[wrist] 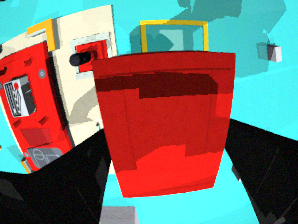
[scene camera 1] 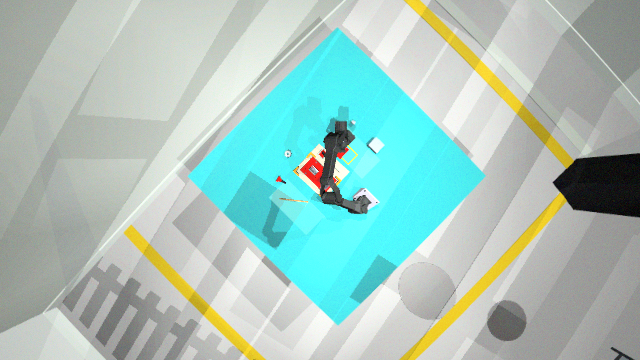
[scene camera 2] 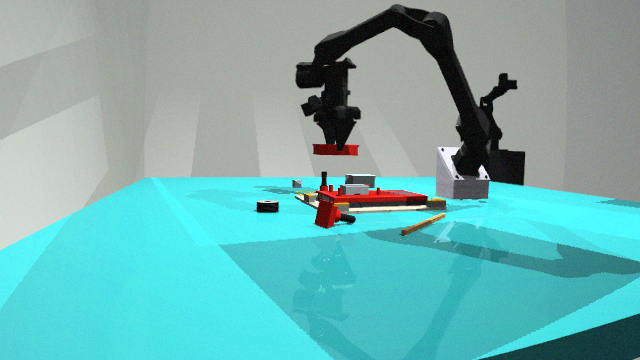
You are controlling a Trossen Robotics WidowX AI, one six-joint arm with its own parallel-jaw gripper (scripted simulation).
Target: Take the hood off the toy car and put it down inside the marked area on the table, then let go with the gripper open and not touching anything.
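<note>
A toy car is in the scene. A hood is held by my gripper, which is visible in the wrist view as well.
</note>
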